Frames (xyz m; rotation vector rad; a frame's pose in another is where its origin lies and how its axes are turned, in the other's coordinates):
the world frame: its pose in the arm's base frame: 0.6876 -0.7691 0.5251 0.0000 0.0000 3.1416
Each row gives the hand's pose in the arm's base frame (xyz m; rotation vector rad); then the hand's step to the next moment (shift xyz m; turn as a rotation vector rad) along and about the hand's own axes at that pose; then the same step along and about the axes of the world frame.
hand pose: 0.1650 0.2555 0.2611 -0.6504 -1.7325 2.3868
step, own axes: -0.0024 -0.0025 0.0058 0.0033 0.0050 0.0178
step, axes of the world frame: 0.0006 0.0051 0.0044 0.0095 0.0162 -0.0011
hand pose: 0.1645 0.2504 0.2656 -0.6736 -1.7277 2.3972
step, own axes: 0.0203 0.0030 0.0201 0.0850 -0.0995 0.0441
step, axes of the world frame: 0.0260 0.0117 -0.0035 0.1108 -0.0248 0.0787
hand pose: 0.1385 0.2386 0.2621 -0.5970 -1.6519 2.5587
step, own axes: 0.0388 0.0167 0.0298 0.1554 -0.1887 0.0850
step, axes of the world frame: 0.0431 0.0240 -0.0156 0.2052 -0.0444 0.1514
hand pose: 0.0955 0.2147 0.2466 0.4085 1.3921 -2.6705
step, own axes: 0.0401 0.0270 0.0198 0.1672 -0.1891 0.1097
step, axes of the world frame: 0.0364 0.0304 -0.0218 0.2212 -0.0249 0.1618
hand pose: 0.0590 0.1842 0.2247 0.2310 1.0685 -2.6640
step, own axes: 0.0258 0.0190 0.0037 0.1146 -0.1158 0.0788
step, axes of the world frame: 0.0191 0.0205 -0.0160 0.1477 -0.0049 0.1045
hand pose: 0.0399 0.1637 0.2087 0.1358 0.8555 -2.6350
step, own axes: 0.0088 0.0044 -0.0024 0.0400 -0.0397 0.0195
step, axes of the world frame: 0.0066 0.0046 -0.0061 0.0515 -0.0059 0.0296
